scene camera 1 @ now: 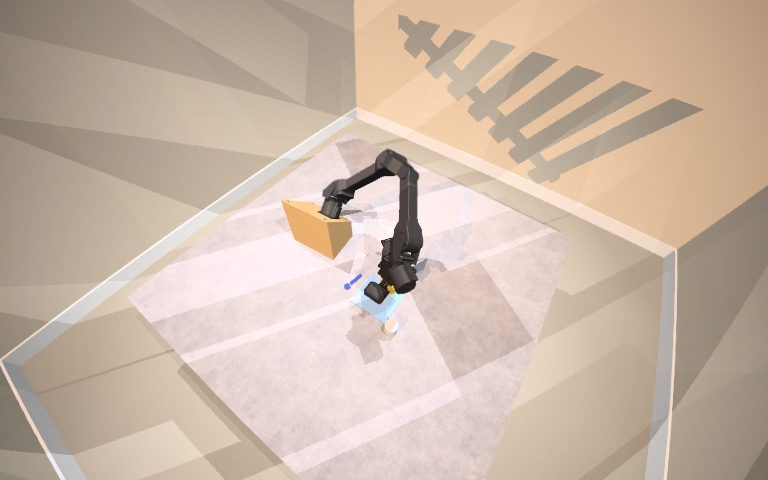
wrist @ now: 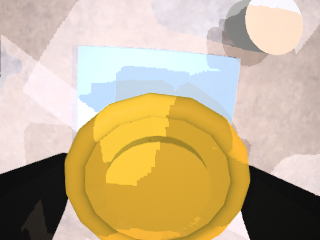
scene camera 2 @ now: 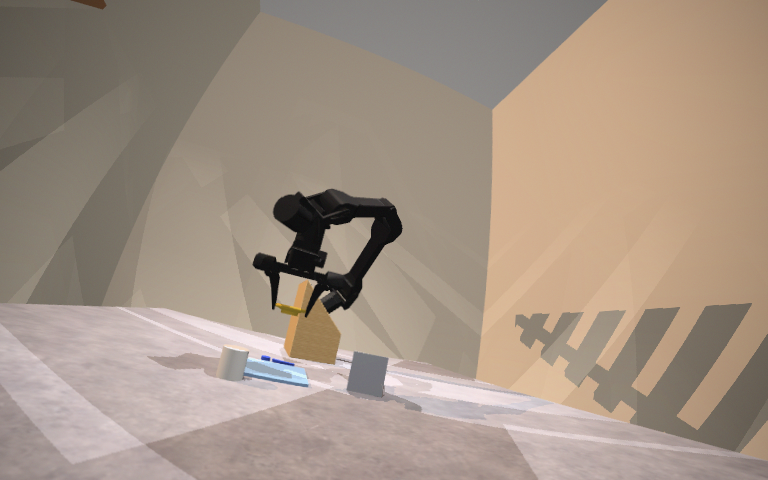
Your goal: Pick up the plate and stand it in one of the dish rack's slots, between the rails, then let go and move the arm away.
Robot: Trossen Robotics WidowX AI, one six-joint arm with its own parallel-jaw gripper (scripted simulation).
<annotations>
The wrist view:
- my gripper: 157,172
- yellow plate: 154,159, held by my gripper
</annotations>
